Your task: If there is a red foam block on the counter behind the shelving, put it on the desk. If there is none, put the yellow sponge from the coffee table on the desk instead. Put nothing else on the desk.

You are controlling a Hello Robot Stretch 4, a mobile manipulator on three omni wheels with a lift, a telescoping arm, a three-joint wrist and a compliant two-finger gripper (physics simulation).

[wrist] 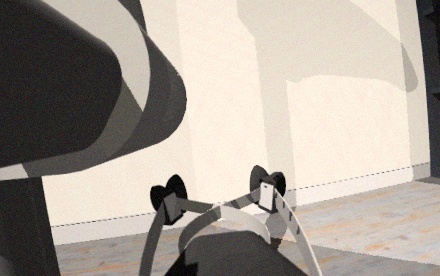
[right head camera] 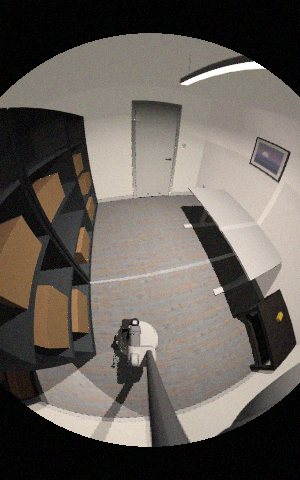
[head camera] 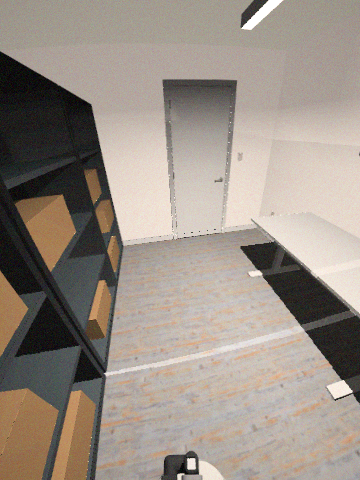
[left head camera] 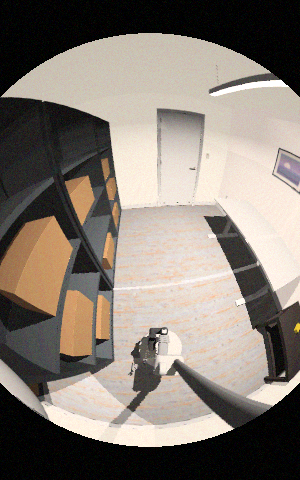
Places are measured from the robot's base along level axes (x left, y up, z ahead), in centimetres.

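Pixels of known places: gripper, fingertip midpoint: (wrist: 217, 185) (right head camera: 125, 356) (left head camera: 150, 365).
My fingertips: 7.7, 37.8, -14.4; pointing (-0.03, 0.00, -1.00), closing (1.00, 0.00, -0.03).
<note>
Behind a point stands the place of what it marks, as x, y, z.
The desk (head camera: 305, 237) @(-108.0, 69.3, 142.0) (left head camera: 250, 220) @(-114.6, 69.2, 133.5) (right head camera: 252, 255) @(-114.8, 69.2, 59.5) is a long white-topped table along the right wall. A small yellow object, apparently the sponge (left head camera: 297, 327) @(-157.1, 46.7, -13.2) (right head camera: 279, 316) @(-156.5, 46.7, -13.3), lies on the low dark coffee table (left head camera: 287, 352) @(-136.9, 42.2, -36.3) (right head camera: 280, 345) @(-155.6, 42.2, -50.7) past the desk's near end. The dark shelving (head camera: 75, 267) @(101.7, 50.6, 132.9) (left head camera: 95, 232) @(88.1, 50.6, 114.6) (right head camera: 70, 225) @(87.9, 50.6, 118.7) stands on the left. The counter behind it cannot be made out, and no red foam block shows. My gripper (wrist: 217, 185) @(7.7, 37.8, -14.4) is open and empty in the wrist view, with its fingertips wide apart before a pale wall.
Brown boxes (head camera: 50, 235) (left head camera: 37, 265) (right head camera: 52, 310) fill several shelf compartments. A grey door (head camera: 200, 160) @(-25.6, 117.6, 273.1) (left head camera: 181, 155) @(-28.5, 113.8, 273.7) (right head camera: 156, 150) @(-28.9, 105.3, 273.8) is in the far wall. Floor runs between shelving and desk. White desk feet (head camera: 340, 389) (right head camera: 218, 291) stick out. A brown wooden piece (right head camera: 20, 385) shows at lower left.
</note>
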